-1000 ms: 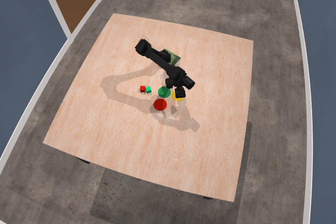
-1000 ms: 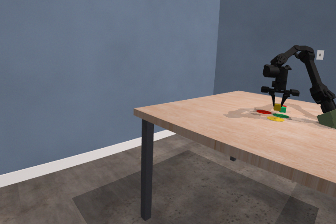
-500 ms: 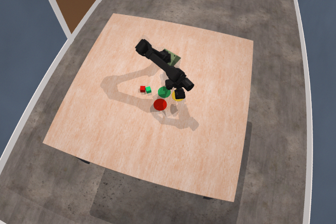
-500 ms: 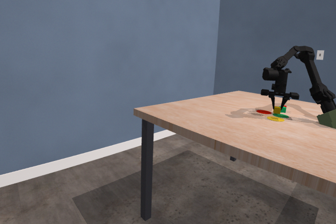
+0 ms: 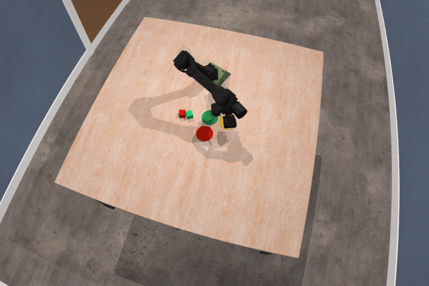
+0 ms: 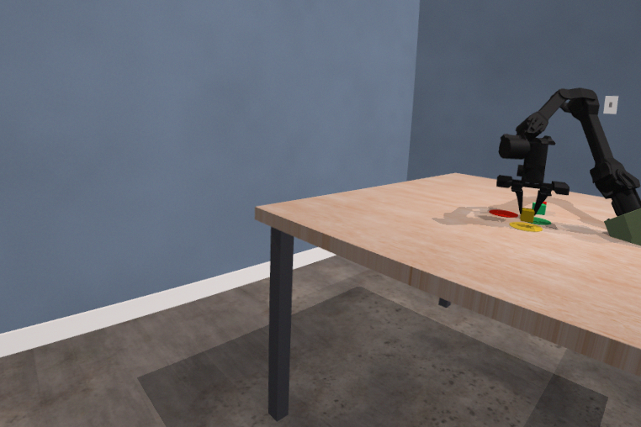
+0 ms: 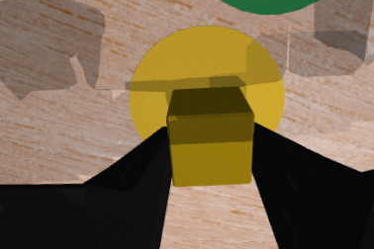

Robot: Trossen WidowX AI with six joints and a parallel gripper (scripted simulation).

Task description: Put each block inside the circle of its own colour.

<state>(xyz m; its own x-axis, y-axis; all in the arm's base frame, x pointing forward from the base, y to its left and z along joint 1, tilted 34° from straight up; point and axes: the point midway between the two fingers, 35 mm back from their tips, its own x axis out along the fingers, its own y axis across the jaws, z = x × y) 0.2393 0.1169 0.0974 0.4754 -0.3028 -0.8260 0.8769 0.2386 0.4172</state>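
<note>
The yellow circle is 7 cm below my hand. The rest, counted from my hand: red circle 12 cm to the right, 7 cm below, 7 cm ahead; then yellow block 4 cm below; then green circle 10 cm to the right, 7 cm below, 3 cm behind.
</note>
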